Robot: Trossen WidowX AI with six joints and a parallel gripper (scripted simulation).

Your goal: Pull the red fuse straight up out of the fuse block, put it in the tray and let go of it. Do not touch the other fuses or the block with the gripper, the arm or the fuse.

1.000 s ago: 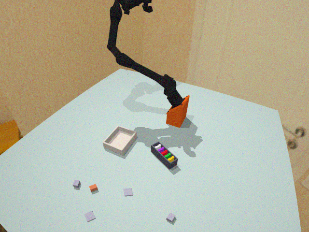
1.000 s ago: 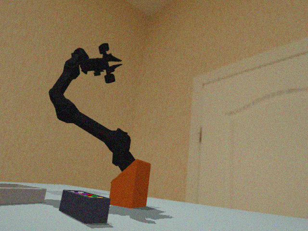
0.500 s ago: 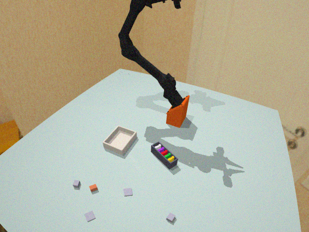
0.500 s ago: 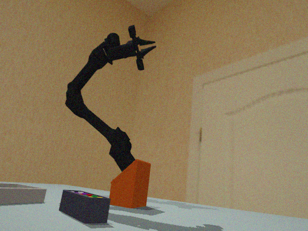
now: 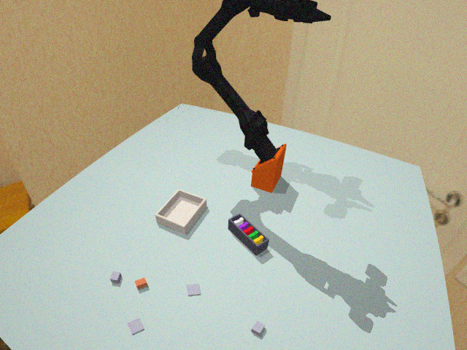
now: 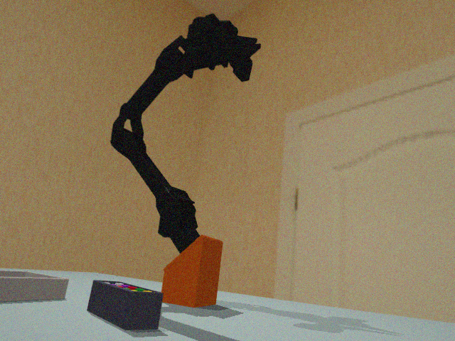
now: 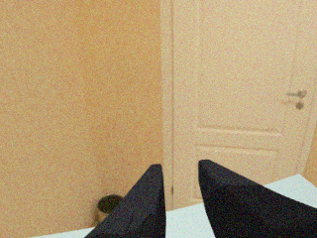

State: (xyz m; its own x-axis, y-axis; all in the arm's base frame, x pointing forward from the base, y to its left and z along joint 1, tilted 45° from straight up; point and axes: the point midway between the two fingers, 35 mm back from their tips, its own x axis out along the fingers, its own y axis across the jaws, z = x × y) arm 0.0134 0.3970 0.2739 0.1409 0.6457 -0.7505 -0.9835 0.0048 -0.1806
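Right now the red fuse is 21 cm ahead of my gripper tip, 6 cm to the right of it and 54 cm below it. Also, from my gripper tip: tray: 24 cm ahead, 27 cm to the right, 57 cm below.
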